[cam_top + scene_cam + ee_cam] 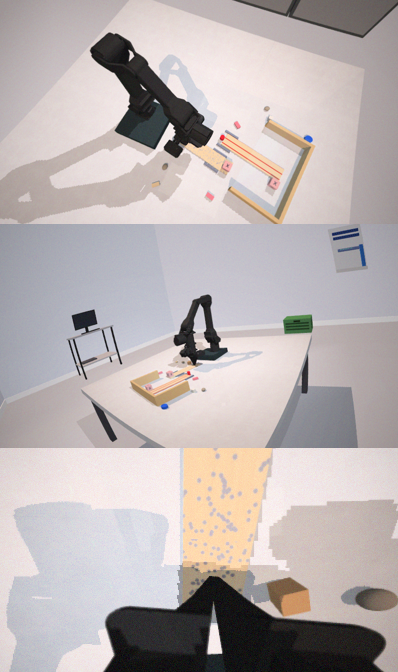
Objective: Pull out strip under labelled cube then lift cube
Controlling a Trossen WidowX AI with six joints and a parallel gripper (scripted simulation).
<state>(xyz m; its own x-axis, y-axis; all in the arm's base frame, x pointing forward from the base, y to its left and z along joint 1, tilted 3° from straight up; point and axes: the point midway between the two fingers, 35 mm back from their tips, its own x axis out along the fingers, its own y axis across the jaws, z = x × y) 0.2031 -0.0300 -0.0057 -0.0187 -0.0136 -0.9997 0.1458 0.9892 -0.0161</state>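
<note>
My gripper tip is now 60 mm to the left of the orange cube and 20 mm past it. From my gripper tip the other things lie so: blue disc: 460 mm ahead, 220 mm to the left.
</note>
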